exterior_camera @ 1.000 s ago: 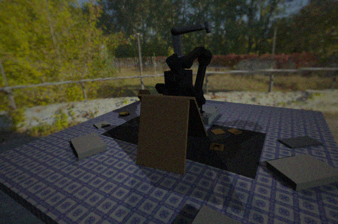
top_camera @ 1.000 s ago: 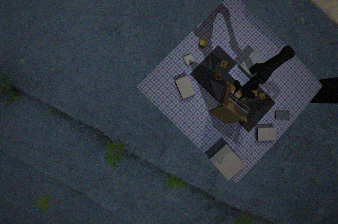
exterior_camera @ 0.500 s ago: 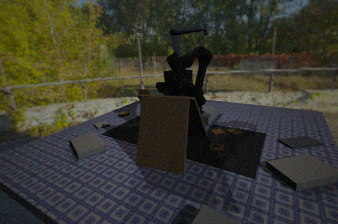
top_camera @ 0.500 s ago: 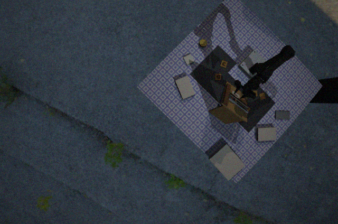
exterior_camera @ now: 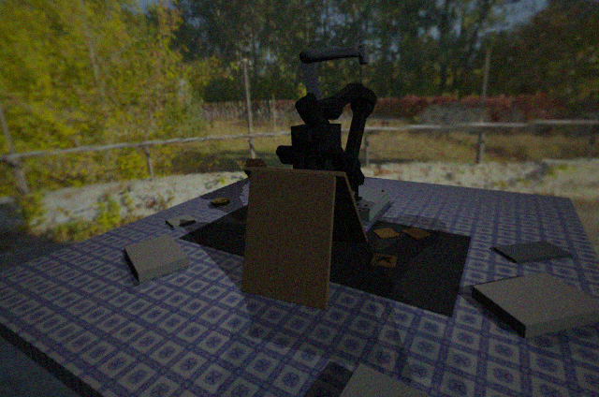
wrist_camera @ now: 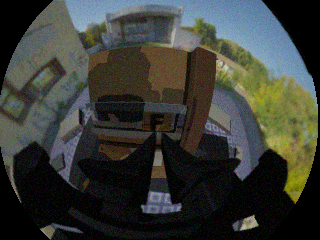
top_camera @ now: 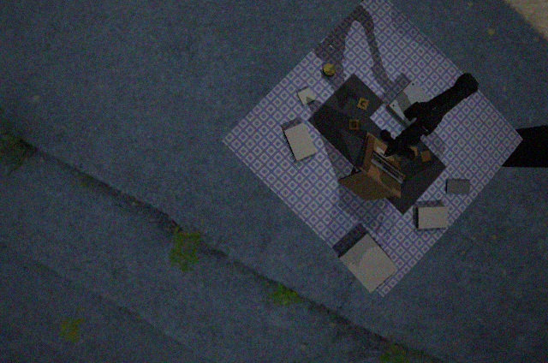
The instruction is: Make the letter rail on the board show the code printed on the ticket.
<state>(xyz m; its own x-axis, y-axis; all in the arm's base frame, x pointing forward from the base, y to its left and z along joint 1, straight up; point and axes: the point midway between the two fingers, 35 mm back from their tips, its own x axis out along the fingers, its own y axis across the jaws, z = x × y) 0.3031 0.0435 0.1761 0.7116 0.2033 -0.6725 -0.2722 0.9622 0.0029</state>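
My gripper tip is now 3 cm short of the letter tile marked f, 1 cm to the right of it and 3 cm above it. From my gripper tip the other things lie so: letter tile marked g 4 cm behind, 20 cm to the right, 19 cm below; then brown letter board 4 cm ahead, 5 cm to the left, 10 cm below; then dark mat 12 cm behind, 3 cm to the right, 20 cm below.
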